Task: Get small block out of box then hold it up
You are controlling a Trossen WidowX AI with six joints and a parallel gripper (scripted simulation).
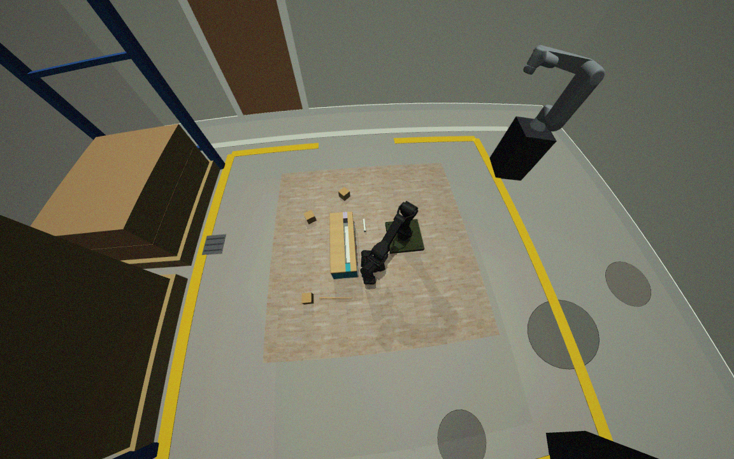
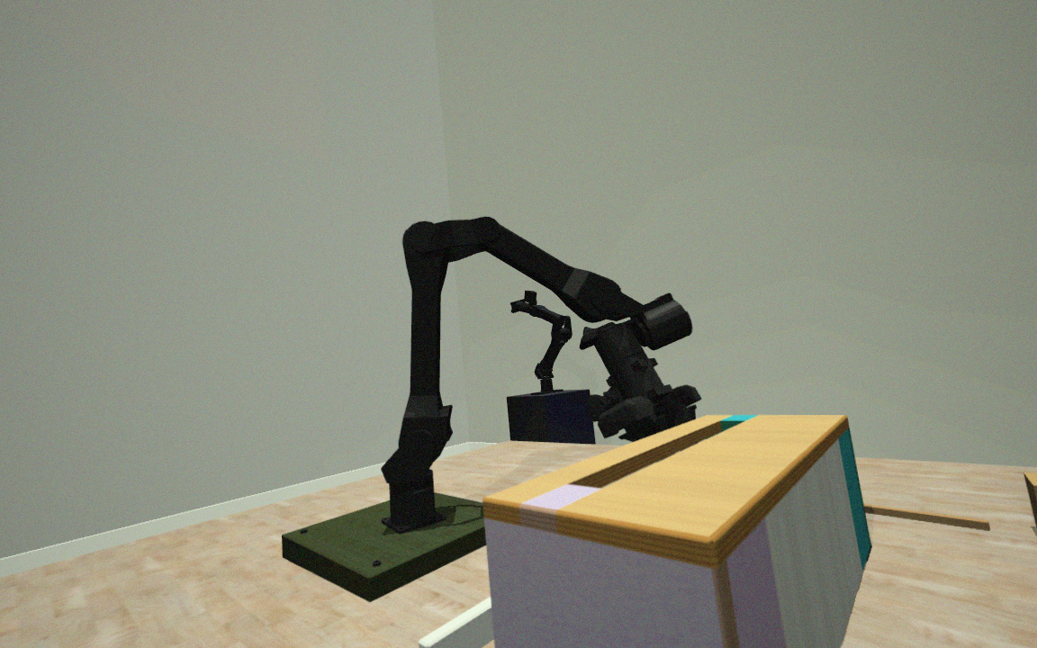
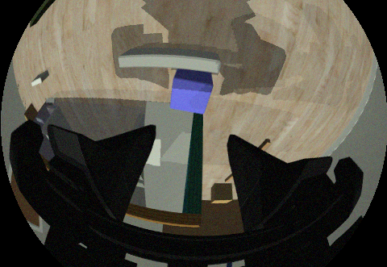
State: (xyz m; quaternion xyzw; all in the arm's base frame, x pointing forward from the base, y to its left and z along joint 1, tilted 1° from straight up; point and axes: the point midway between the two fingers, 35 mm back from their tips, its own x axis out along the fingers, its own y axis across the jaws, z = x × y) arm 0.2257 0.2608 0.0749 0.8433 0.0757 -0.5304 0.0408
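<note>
Right now the blue block is 5 cm below my gripper tip, 1 cm to the right of it and 1 cm behind it. The rest, counted from my gripper tip: clear-fronted box 16 cm to the right, 9 cm ahead; then thin wooden stick 15 cm to the left, 14 cm ahead, 6 cm below.
</note>
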